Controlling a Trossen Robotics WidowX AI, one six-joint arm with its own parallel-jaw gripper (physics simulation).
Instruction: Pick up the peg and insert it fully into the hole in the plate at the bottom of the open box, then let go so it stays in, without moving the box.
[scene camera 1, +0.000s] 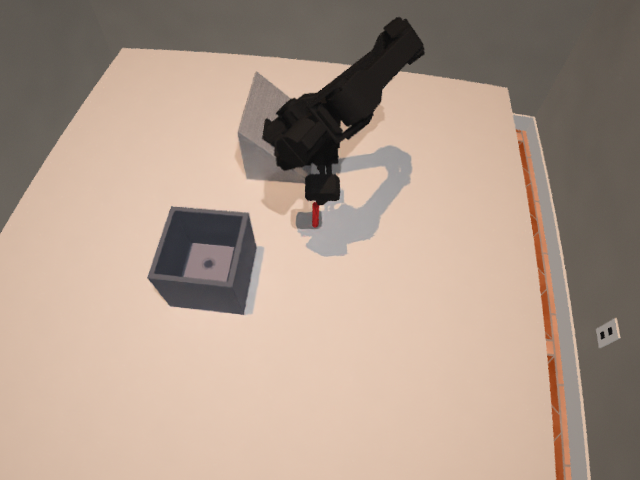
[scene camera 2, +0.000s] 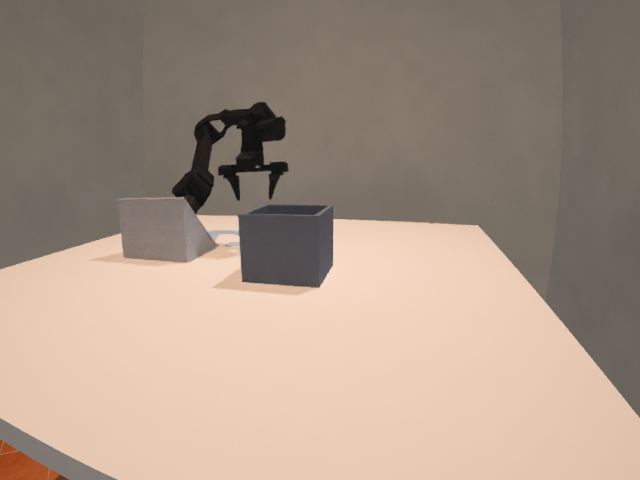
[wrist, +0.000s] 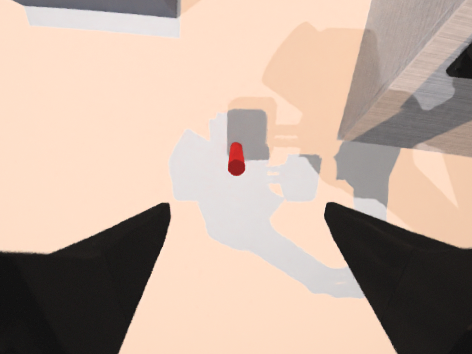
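Where they show: gripper, fingertip midpoint: (scene camera 2: 254, 199) (wrist: 248, 209); arm's base at its link origin: (scene camera 1: 274, 135) (scene camera 2: 179, 218).
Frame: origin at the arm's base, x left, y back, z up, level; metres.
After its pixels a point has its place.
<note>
A red peg (scene camera 1: 315, 214) {z -0.048, x 0.105, y -0.189 m} (wrist: 236, 159) {z -0.021, x 0.099, y -0.182 m} appears to stand upright on the table, its round end facing the wrist camera; it does not show in scene camera 2. My gripper (scene camera 2: 254, 198) {z 0.033, x 0.114, y -0.175 m} (wrist: 248, 209) {z 0.033, x 0.114, y -0.175 m} is open and empty, high above the table. In the wrist view the peg shows beyond the fingertips, slightly left of midway between them. The dark open box (scene camera 1: 201, 281) {z 0.038, x -0.090, y -0.400 m} (scene camera 2: 279, 250) {z -0.030, x -0.188, y -0.322 m} (wrist: 105, 6) {z -0.087, x -0.027, y -0.313 m} stands apart from the peg. In scene camera 1 a pinkish plate (scene camera 1: 221, 255) {z -0.043, x -0.084, y -0.303 m} with a dark round hole (scene camera 1: 208, 263) {z -0.056, x -0.113, y -0.316 m} shows at its bottom.
A grey wedge-shaped block (scene camera 1: 258, 113) {z 0.039, x -0.038, y 0.033 m} (scene camera 2: 154, 228) {z -0.015, x -0.067, y 0.040 m} (wrist: 387, 52) {z -0.052, x 0.006, y -0.059 m} stands near the arm, partly under it in scene camera 1. The box's walls rise high around the plate. Arm shadows lie around the peg on the table (scene camera 1: 387, 335) {z -0.100, x 0.261, y -0.440 m} (scene camera 2: 361, 361) {z -0.100, x -0.455, y -0.488 m}.
</note>
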